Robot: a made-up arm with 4 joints.
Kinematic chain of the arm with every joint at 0, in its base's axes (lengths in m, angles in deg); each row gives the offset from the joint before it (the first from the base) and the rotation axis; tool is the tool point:
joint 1: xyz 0 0 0.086 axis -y
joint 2: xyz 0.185 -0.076 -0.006 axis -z
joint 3: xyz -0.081 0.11 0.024 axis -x
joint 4: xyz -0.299 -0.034 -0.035 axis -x
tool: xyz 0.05 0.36 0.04
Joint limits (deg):
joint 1: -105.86..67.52
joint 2: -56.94..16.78
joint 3: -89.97..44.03
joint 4: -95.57..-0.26
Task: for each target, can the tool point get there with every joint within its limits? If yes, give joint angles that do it. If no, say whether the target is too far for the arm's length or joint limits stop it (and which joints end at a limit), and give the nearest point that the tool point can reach.
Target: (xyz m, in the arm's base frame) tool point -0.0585 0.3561 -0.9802
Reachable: no: too far | nearest point -0.0180 0.1110 -0.2417 | short by 0.779 m
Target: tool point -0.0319 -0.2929 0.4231
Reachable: yes | joints -6.27 -49.00 -24.22 -66.46
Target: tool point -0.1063 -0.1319 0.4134
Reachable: yes | joints -6.06 -9.76 -44.03 -57.29
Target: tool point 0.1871 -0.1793 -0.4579
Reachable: no: joint limits stop it (at a limit: joint 1, joint 3, joint 4) | nearest point 0.0779 -0.1554 -0.2586 | short by 0.229 m
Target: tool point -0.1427 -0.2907 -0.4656
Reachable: no: joint limits stop it (at a limit: joint 2, joint 3, joint 4) | nearest point -0.0882 -0.1623 -0.2550 | short by 0.253 m
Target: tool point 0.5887 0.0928 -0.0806
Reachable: no: joint limits stop it (at a limit: joint 1, joint 2, joint 4) | nearest point 0.3691 0.1235 0.0846 | short by 0.277 m
